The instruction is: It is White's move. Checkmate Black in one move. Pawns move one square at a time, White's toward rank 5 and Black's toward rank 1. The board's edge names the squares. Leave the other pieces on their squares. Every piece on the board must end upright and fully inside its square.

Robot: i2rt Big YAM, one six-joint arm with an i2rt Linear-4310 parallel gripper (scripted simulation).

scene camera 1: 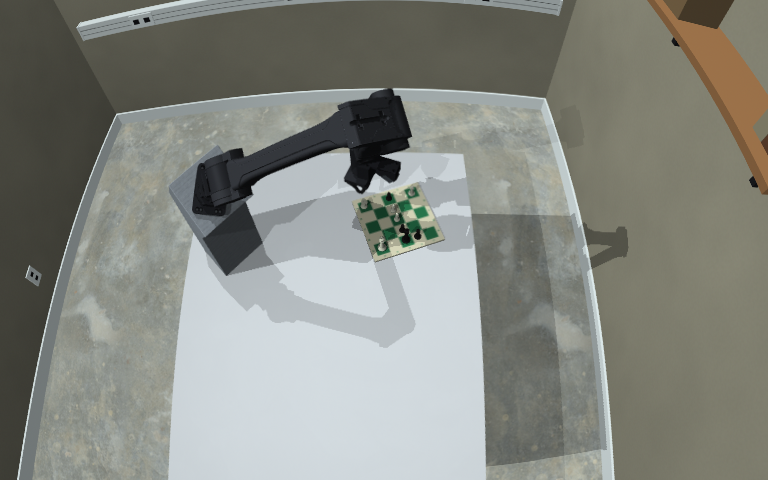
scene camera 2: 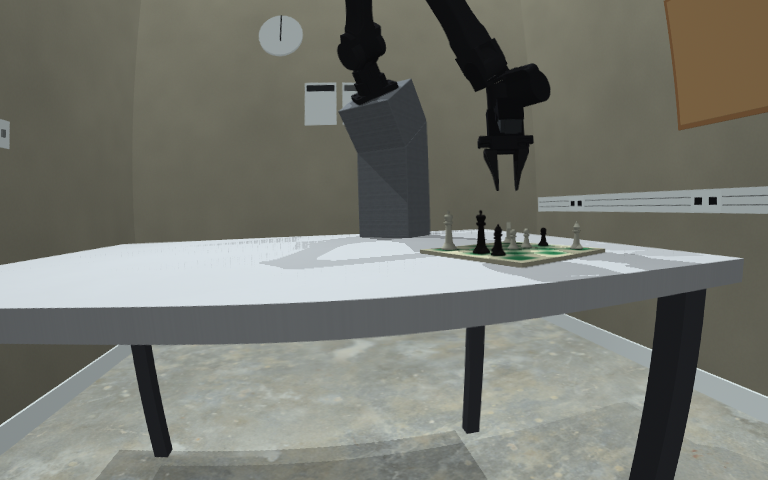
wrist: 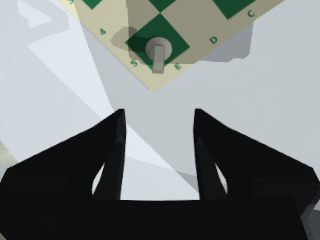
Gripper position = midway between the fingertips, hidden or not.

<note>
In view: my gripper (scene camera 2: 507, 190) and a green-and-cream chessboard (scene camera 1: 414, 211).
The green-and-cream chessboard also shows in scene camera 2 (scene camera 2: 523, 257). My gripper also shows in the wrist view (wrist: 159, 119).
</note>
